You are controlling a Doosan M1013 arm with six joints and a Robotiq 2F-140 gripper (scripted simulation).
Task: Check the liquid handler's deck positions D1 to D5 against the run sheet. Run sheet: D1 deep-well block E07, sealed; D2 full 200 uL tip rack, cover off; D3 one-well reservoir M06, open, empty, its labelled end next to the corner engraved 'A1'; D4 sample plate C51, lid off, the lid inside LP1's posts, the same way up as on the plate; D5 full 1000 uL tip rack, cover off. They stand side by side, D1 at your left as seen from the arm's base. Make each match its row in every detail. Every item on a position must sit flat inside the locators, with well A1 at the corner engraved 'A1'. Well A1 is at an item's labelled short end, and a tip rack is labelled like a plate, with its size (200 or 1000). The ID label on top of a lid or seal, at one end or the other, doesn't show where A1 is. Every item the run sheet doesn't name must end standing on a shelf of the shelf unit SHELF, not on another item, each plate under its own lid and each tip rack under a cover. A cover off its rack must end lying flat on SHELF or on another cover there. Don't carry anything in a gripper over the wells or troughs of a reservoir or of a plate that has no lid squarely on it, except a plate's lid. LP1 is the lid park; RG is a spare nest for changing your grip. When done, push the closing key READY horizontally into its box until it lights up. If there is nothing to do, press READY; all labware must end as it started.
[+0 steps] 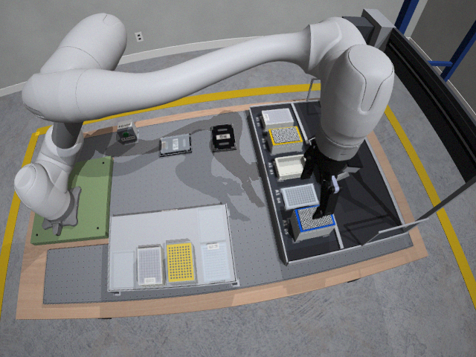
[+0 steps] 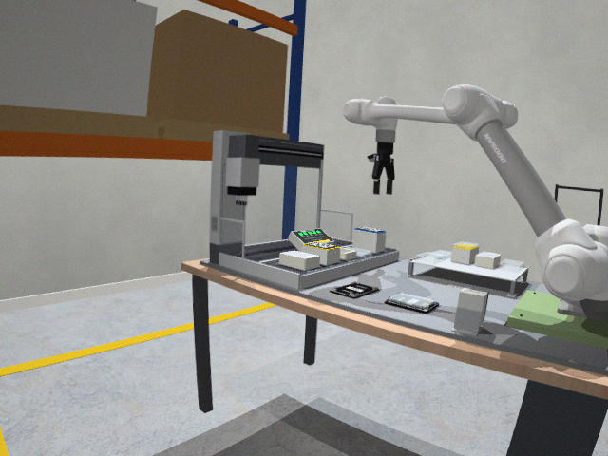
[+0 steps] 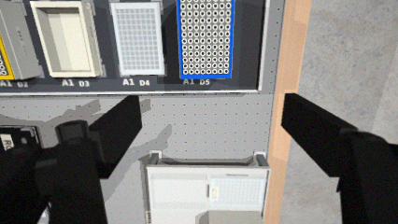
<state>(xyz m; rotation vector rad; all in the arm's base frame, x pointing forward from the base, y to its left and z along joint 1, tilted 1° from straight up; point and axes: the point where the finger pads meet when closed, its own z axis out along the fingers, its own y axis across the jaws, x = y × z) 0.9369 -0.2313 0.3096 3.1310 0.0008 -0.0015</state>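
Right now the blue 1000 uL tip rack is 22 cm below my hand, 5 cm ahead of it and 1 cm to the right of it. Also, from my hand: yellow tip rack: 37 cm to the left, 24 cm below, 4 cm ahead; then cream reservoir: 28 cm below, 25 cm to the left, 5 cm ahead; then sample plate: 28 cm below, 12 cm to the left, 5 cm ahead.
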